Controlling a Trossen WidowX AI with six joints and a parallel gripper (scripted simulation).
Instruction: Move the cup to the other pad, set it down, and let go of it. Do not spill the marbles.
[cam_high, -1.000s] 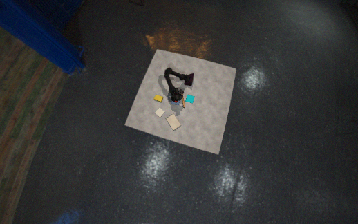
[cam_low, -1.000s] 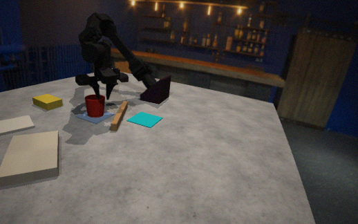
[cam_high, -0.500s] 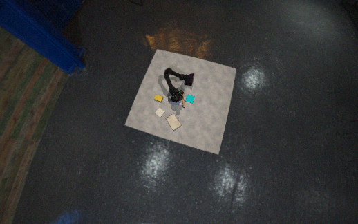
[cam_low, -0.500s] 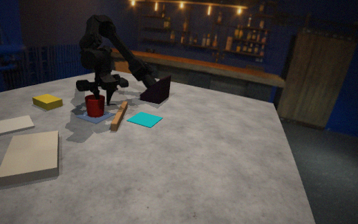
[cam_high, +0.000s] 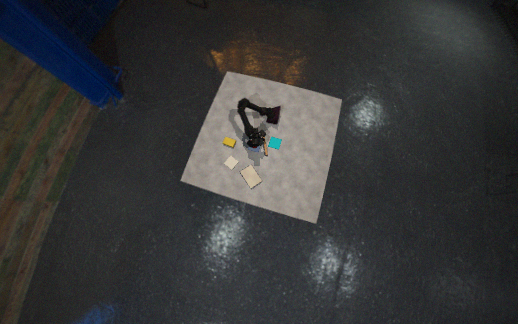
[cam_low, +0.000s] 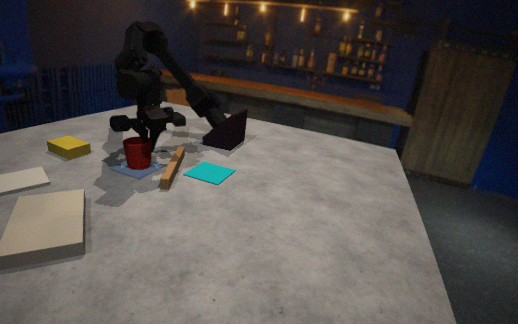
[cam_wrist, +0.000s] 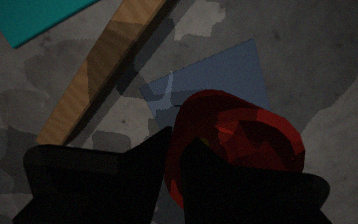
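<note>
My gripper tip is now 50 mm above the light blue pad, 30 mm short of it and 10 mm to the left of it. The rest, counted from my gripper tip: red cup 30 mm ahead, 20 mm to the right; teal pad 160 mm to the left, 60 mm behind, 50 mm below; wooden bar 70 mm to the left, 30 mm below, 10 mm behind.
</note>
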